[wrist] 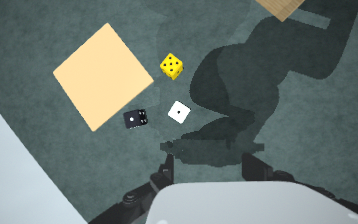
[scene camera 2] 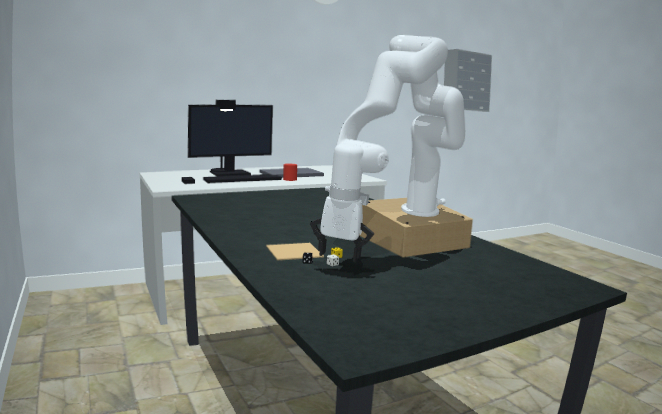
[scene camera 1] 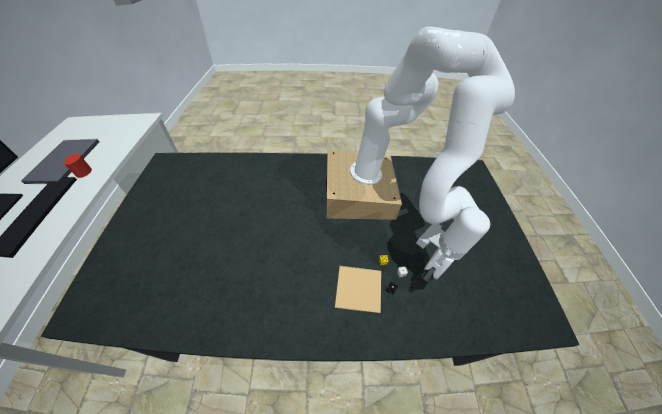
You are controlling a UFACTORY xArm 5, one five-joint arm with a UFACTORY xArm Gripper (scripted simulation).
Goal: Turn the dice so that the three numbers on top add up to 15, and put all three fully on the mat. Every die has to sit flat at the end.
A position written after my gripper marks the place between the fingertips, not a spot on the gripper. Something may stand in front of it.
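There's a tan mat (scene camera 1: 358, 289) here, and I can see the mat (wrist: 102, 76) from the wrist too. As for my gripper (scene camera 2: 338, 257), the wrist view also shows me the gripper (wrist: 207, 164).
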